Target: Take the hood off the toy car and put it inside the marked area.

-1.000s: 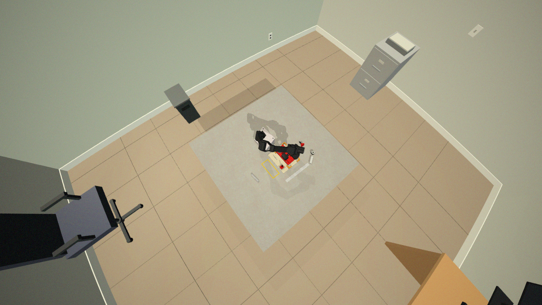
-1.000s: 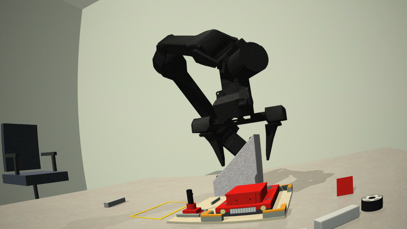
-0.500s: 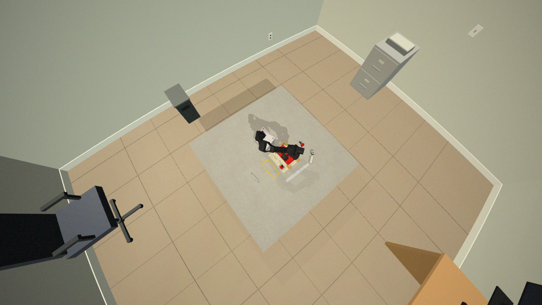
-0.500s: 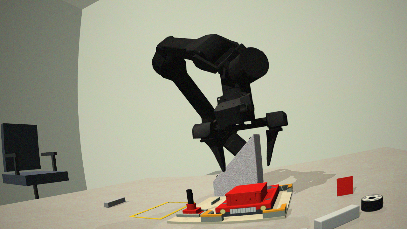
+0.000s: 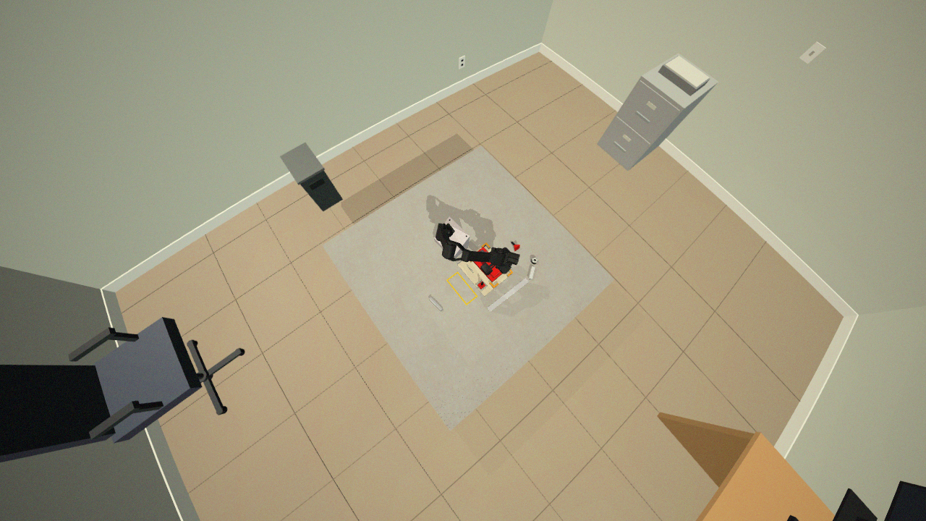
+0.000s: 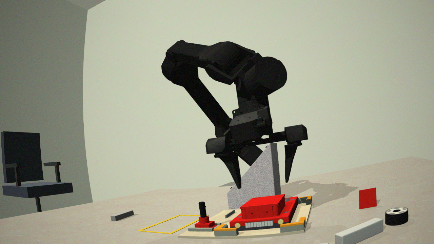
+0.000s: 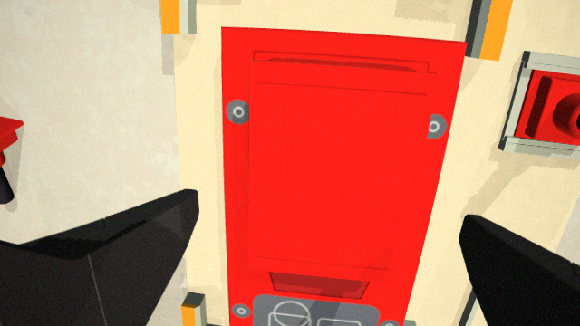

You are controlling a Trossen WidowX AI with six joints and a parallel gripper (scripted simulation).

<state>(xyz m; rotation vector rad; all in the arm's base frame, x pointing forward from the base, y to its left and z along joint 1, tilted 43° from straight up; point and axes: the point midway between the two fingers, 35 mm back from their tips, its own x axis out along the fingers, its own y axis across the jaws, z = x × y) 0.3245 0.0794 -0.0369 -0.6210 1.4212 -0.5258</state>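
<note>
Right now my gripper tip is 40 mm above the red hood. Round my gripper tip: grey engine block 60 mm below; black post 30 mm ahead, 110 mm to the right, 40 mm below; grey bar 160 mm ahead, 180 mm to the left, 70 mm below.
</note>
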